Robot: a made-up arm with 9 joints.
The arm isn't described. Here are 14 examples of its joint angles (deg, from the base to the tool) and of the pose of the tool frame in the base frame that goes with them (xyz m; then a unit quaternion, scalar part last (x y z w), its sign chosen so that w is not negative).
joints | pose
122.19 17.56 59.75 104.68 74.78 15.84 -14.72 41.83 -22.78 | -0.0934 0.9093 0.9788 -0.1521 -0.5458 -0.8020 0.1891
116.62 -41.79 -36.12 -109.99 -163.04 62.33 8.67 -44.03 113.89 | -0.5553 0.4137 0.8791 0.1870 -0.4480 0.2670 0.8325
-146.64 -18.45 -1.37 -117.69 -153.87 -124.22 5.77 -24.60 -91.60 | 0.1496 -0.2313 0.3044 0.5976 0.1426 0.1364 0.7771
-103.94 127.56 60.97 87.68 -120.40 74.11 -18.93 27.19 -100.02 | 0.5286 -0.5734 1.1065 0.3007 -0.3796 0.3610 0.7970
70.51 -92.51 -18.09 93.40 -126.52 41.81 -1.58 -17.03 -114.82 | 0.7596 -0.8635 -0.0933 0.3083 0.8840 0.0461 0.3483
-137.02 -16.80 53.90 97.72 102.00 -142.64 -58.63 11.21 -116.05 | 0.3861 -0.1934 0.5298 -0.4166 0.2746 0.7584 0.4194
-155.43 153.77 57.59 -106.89 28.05 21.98 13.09 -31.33 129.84 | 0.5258 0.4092 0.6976 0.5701 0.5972 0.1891 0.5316
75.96 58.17 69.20 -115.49 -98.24 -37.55 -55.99 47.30 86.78 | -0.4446 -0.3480 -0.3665 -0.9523 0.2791 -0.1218 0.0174
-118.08 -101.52 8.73 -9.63 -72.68 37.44 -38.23 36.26 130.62 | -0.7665 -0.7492 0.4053 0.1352 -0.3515 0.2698 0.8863
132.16 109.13 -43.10 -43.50 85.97 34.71 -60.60 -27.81 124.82 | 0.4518 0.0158 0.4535 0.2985 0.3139 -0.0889 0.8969
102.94 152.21 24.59 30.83 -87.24 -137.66 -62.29 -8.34 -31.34 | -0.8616 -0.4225 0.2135 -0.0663 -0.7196 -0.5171 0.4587
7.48 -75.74 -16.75 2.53 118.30 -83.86 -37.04 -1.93 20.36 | -0.3717 -0.2813 0.3246 -0.0660 -0.1905 -0.6695 0.7150
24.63 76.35 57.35 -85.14 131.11 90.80 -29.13 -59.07 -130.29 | -0.6521 -1.2550 0.1915 -0.8286 -0.3348 0.3852 0.2301
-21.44 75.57 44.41 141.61 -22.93 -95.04 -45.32 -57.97 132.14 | -0.2707 -0.3534 0.6494 -0.3779 0.9133 0.1508 0.0210
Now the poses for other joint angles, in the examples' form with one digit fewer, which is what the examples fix.
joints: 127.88 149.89 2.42 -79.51 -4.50 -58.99 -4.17 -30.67 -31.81
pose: 0.209 -0.253 0.307 -0.546 0.830 -0.076 0.082
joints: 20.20 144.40 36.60 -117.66 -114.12 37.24 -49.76 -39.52 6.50
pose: 0.293 0.342 -0.062 -0.871 0.217 0.391 0.204
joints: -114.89 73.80 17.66 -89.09 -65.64 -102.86 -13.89 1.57 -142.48
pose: 0.341 0.183 0.036 0.829 -0.464 0.301 0.084
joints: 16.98 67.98 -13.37 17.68 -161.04 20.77 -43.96 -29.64 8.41
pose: -0.989 -0.938 -0.163 0.465 0.873 -0.118 0.089
